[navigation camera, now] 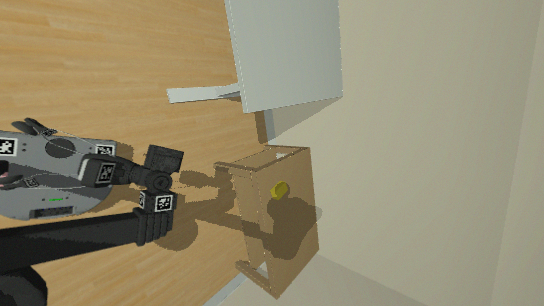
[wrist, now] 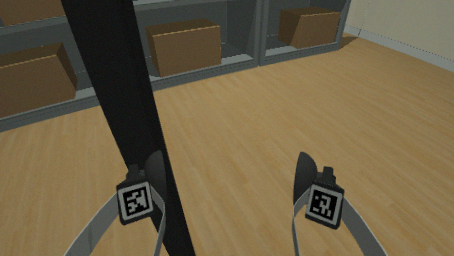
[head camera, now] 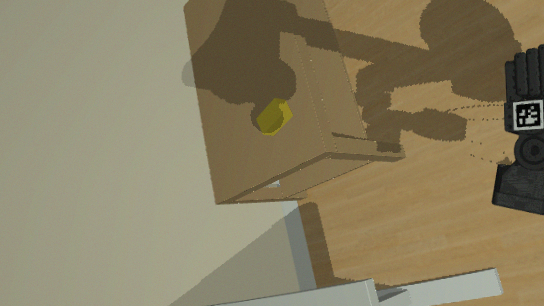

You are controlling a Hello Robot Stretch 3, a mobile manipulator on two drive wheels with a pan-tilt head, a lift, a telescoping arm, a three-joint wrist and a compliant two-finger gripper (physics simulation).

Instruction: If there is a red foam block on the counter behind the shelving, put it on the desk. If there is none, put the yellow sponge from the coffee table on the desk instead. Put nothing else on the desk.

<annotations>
A desk (navigation camera: 281,60): 0.85 m from the lens. A brown coffee table (navigation camera: 283,232): 1.40 m from the lens. The marked spots on the brown coffee table and the desk are 1.03 m apart.
</annotations>
